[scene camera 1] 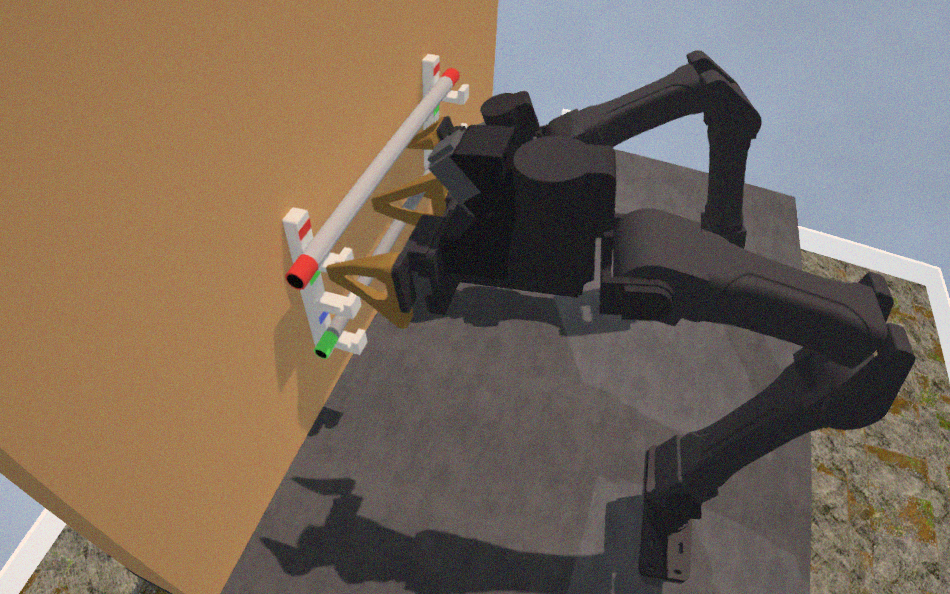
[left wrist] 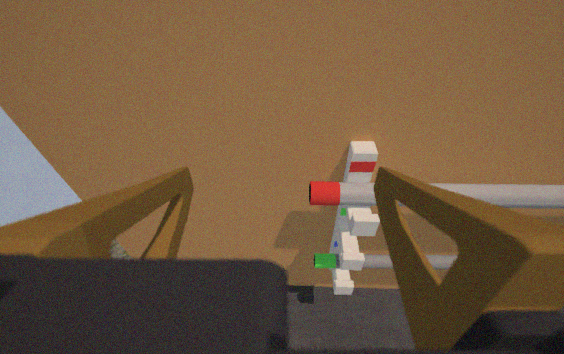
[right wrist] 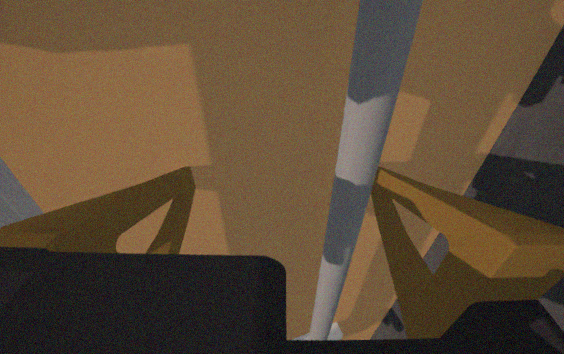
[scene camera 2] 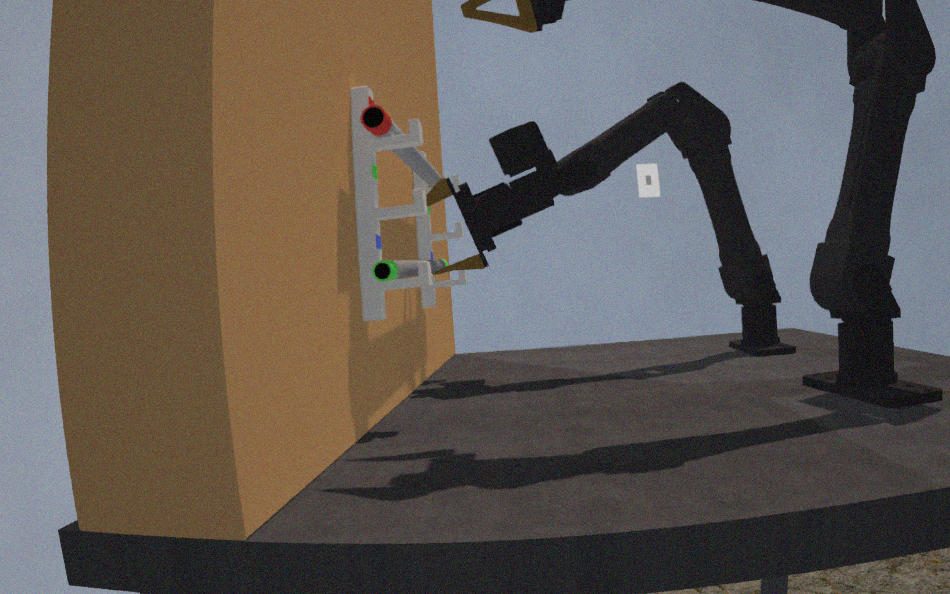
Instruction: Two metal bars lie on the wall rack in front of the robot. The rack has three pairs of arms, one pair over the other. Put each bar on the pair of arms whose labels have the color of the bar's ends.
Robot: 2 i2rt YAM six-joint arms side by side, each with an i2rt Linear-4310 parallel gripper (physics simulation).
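Places are measured from the left arm's base along level axes (x ahead, y left, z up), in millimetres.
Pixels of known places: left gripper, fingertip midpoint: (scene camera 1: 351, 236) (left wrist: 283, 177); right gripper, fingertip midpoint: (scene camera 1: 412, 169) (right wrist: 282, 176) (scene camera 2: 419, 243); left arm's base at its link origin: (scene camera 1: 666, 511) (scene camera 2: 866, 391); right arm's base at its link origin: (scene camera 2: 760, 349).
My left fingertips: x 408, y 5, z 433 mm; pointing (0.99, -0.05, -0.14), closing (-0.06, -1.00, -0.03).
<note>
For each thing: its top centre in the pictures, then the offset to it from my left fingertips. Level surfaces: height alone.
- bar with red ends, top centre: (scene camera 2: 412, 149) (scene camera 1: 388, 147) (left wrist: 561, 188) dy -282, dx +68, dz -104 mm
- bar with green ends, top centre: (right wrist: 309, 290) (scene camera 2: 418, 253) (scene camera 1: 394, 220) (left wrist: 493, 255) dy -290, dx +70, dz -243 mm
- dark table at its surface level: dz -433 mm
The bar with red ends (scene camera 1: 378, 164) (scene camera 2: 376, 119) (left wrist: 325, 193) lies on the top pair of arms, beside red labels (scene camera 1: 305, 229) (left wrist: 362, 167). The bar with green ends (scene camera 1: 326, 343) (scene camera 2: 383, 271) (left wrist: 325, 261) (right wrist: 362, 140) lies on the lowest pair, under blue labels (scene camera 2: 378, 241) (left wrist: 336, 244). The middle pair, with green labels (scene camera 2: 374, 171) (left wrist: 343, 212), holds no bar. My left gripper (scene camera 1: 351, 235) (left wrist: 283, 177) is open and empty, out from the rack. My right gripper (scene camera 2: 432, 237) (right wrist: 282, 176) is open at the rack; the green-ended bar passes close by its lower finger.
The white rack (scene camera 1: 296, 218) (scene camera 2: 373, 306) (left wrist: 363, 147) is fixed to a tan wall (scene camera 1: 175, 210) (scene camera 2: 294, 350) (left wrist: 200, 75) above a dark table (scene camera 1: 476, 434) (scene camera 2: 595, 511). In scene camera 1 the two arms overlap near the rack. A white wall plate (scene camera 2: 641, 189) shows behind the right arm.
</note>
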